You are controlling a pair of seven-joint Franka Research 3 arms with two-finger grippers.
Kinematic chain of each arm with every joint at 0, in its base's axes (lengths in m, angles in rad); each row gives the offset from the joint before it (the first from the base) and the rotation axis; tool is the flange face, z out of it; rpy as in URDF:
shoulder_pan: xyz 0 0 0.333 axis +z
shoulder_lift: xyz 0 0 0 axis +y
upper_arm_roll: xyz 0 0 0.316 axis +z
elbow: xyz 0.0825 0 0 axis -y
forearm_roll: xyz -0.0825 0 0.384 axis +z
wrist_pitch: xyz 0 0 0 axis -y
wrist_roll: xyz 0.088 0 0 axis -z
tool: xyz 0 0 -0.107 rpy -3.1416 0 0
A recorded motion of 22 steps. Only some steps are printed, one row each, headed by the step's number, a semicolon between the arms.
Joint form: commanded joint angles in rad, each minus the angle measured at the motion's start. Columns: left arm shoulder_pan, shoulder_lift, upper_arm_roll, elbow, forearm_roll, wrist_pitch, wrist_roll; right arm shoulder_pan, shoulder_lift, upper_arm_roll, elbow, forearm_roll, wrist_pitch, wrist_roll.
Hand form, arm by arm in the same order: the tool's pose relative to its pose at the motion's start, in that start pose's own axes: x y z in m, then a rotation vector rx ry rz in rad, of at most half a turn. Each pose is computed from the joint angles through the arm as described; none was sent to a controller.
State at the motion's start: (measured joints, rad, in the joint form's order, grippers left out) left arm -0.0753 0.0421 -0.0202 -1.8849 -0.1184 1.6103 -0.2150; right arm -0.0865 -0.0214 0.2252 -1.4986 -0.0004 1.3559 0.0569
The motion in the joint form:
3: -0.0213 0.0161 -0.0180 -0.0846 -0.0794 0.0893 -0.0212; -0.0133 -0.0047 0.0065 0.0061 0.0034 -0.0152 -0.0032
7: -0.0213 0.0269 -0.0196 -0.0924 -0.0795 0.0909 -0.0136; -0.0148 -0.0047 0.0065 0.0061 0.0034 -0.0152 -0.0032
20: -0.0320 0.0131 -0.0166 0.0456 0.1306 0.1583 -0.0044; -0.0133 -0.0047 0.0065 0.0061 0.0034 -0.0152 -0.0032
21: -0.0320 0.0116 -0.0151 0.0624 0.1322 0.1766 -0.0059; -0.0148 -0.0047 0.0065 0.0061 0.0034 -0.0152 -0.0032
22: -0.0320 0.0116 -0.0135 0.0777 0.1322 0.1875 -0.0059; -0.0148 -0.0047 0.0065 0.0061 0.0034 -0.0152 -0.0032
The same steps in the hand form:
3: 0.0029 0.0235 0.0423 -0.0612 -0.0304 -0.0064; -0.0035 0.0030 -0.0035 0.0027 -0.0047 0.0030
7: 0.0050 0.0237 0.0511 -0.0571 -0.0467 -0.0003; -0.0035 0.0037 -0.0035 0.0029 -0.0048 0.0044
20: 0.0157 0.0213 -0.0285 0.0954 0.2135 0.0605; -0.0035 0.0030 -0.0035 0.0027 -0.0047 0.0030
21: 0.0168 0.0221 -0.0395 0.0876 0.2495 0.0600; -0.0035 0.0037 -0.0035 0.0029 -0.0048 0.0044
22: 0.0175 0.0226 -0.0482 0.0810 0.2749 0.0601; -0.0035 0.0037 -0.0035 0.0029 -0.0048 0.0044

